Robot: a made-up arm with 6 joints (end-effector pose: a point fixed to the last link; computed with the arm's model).
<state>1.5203 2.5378 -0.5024 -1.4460 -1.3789 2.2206</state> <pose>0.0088 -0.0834 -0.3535 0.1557 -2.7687 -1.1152</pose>
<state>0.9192 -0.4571 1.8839 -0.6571 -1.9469 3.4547</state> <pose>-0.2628 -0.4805 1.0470 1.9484 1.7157 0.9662</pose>
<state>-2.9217 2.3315 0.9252 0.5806 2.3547 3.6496</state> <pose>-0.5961 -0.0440 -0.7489 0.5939 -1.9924 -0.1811</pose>
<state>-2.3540 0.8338 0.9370 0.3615 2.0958 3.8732</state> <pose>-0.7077 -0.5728 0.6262 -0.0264 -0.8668 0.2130</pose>
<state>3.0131 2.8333 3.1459 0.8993 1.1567 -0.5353</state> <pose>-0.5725 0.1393 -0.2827 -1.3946 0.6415 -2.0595</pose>
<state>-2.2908 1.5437 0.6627 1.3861 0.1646 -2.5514</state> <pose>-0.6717 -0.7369 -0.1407 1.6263 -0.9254 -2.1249</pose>
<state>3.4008 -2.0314 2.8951 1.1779 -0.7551 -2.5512</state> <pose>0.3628 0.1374 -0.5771 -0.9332 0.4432 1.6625</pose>
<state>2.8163 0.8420 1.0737 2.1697 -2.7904 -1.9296</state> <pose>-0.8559 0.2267 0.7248 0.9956 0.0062 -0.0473</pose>
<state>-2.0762 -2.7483 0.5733 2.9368 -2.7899 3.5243</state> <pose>0.4146 0.5387 -0.5754 -0.1671 0.7110 -2.0218</pose>
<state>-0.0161 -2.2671 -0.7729 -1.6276 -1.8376 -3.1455</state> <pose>-0.3534 0.0116 0.1329 2.0578 2.1643 -0.3596</pose>
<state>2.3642 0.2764 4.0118 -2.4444 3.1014 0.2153</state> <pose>0.1049 -0.2152 0.5404 -0.7533 -2.2555 0.2553</pose>
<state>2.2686 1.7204 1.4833 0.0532 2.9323 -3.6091</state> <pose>-0.6010 0.8785 -0.0782 0.2862 -0.6291 -0.7338</pose>
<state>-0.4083 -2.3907 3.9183 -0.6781 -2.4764 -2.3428</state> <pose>-0.0295 -0.0756 -0.4070 -1.3400 -1.6274 2.0119</pose>
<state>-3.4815 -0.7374 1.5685 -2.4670 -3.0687 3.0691</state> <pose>0.6097 -0.3018 0.9564 -0.9298 1.0793 2.1499</pose>
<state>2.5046 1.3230 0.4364 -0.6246 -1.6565 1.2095</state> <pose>-0.6328 0.5732 -0.1063 1.5390 -0.7014 -1.3908</pose>
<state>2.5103 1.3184 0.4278 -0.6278 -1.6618 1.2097</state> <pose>-0.6342 0.5680 -0.1045 1.5363 -0.7043 -1.3796</pose>
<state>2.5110 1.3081 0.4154 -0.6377 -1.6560 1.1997</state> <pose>-0.6324 0.5652 -0.0991 1.5382 -0.7183 -1.3868</pose>
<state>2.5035 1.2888 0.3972 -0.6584 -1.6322 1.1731</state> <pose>-0.6255 0.5664 -0.0881 1.5473 -0.7513 -1.4239</pose>
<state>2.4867 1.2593 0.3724 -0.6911 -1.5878 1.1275</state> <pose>-0.6126 0.5716 -0.0706 1.5631 -0.8091 -1.4941</pose>
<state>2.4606 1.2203 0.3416 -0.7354 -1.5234 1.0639</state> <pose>-0.5934 0.5802 -0.0474 1.5808 -0.8969 -1.5957</pose>
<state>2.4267 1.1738 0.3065 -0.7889 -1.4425 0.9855</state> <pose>-0.5687 0.5908 -0.0197 1.5937 -1.0177 -1.7210</pose>
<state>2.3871 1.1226 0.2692 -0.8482 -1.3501 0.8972</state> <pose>-0.5397 0.6018 0.0105 1.5933 -1.1712 -1.8592</pose>
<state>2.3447 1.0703 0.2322 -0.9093 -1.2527 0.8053</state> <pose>-0.5085 0.6118 0.0411 1.5724 -1.3512 -1.9969</pose>
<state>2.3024 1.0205 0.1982 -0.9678 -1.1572 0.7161</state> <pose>-0.4774 0.6201 0.0699 1.5279 -1.5453 -2.1216</pose>
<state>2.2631 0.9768 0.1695 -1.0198 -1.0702 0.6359</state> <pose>-0.4487 0.6265 0.0950 -1.4297 1.6957 2.1727</pose>
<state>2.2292 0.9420 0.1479 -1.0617 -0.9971 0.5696</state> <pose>-0.4245 0.6316 0.1148 -1.2615 1.7274 2.0878</pose>
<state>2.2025 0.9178 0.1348 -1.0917 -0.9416 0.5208</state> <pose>-0.4060 0.6362 0.1289 -1.1354 1.7462 2.0222</pose>
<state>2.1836 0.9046 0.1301 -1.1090 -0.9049 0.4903</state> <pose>-0.3938 0.6407 0.1371 -1.0536 1.7534 1.9802</pose>
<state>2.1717 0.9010 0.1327 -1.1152 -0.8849 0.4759</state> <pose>-0.3870 0.6456 0.1402 -1.0107 1.7517 1.9605</pose>
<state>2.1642 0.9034 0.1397 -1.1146 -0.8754 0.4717</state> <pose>-0.3836 0.6507 0.1402 -0.9918 1.7447 1.9552</pose>
